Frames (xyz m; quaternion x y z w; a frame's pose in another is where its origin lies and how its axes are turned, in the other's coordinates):
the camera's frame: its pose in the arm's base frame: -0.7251 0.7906 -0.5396 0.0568 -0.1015 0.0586 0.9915
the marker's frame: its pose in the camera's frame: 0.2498 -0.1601 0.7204 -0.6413 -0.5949 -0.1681 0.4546
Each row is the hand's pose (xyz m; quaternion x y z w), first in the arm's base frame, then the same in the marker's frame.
Working: the arm's base frame: its pose in the marker's frame: -0.4674 0.4555 -0.5469 0.5581 0.6640 0.2389 0.4366

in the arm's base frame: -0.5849 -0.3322 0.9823 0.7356 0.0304 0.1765 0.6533
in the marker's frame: 0.1848 -0.3544 -1.1267 -0.7957 -0.5243 0.2383 0.1876
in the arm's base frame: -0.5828 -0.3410 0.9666 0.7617 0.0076 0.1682 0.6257
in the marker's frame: 0.1668 -0.3520 -1.1265 -0.7916 -0.5069 0.2786 0.1971
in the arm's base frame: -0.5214 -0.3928 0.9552 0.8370 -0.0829 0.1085 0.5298
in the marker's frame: 0.1298 -0.3054 -1.1816 -0.7530 -0.4550 0.4281 0.2067
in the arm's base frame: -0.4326 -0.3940 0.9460 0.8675 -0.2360 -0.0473 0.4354
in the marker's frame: 0.1218 -0.2198 -1.2058 -0.6467 -0.4197 0.6243 0.1260
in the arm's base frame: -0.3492 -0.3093 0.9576 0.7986 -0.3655 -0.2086 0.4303
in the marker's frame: 0.1770 -0.1203 -1.1696 0.5376 0.4333 -0.7225 0.0347
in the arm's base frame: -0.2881 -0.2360 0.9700 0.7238 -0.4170 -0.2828 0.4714
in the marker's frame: 0.2268 -0.0451 -1.1360 0.4909 0.4617 -0.7242 0.1463
